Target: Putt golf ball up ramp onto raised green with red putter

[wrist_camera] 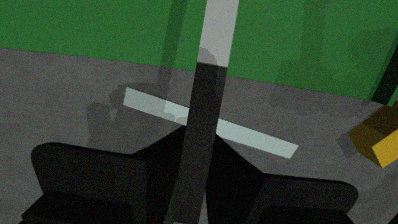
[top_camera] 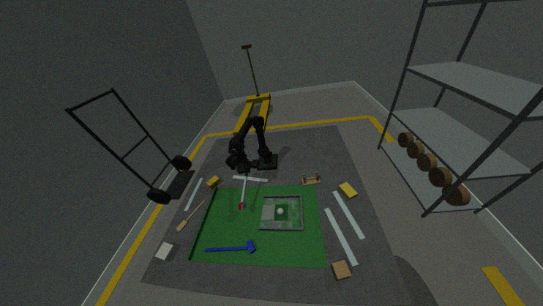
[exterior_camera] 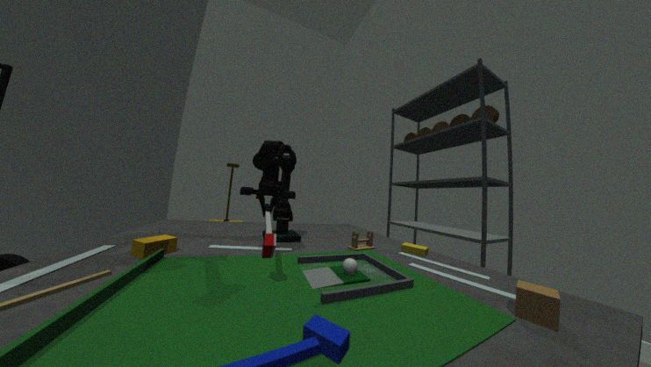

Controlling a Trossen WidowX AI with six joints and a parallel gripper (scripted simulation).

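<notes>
My gripper tip is 12 cm short of the red putter. Also, from my gripper tip: white golf ball: 24 cm ahead, 21 cm to the left, 10 cm below; dark green rail: 29 cm to the right, 27 cm ahead, 11 cm below; yellow block: 32 cm to the right, 11 cm below, 2 cm behind.
</notes>
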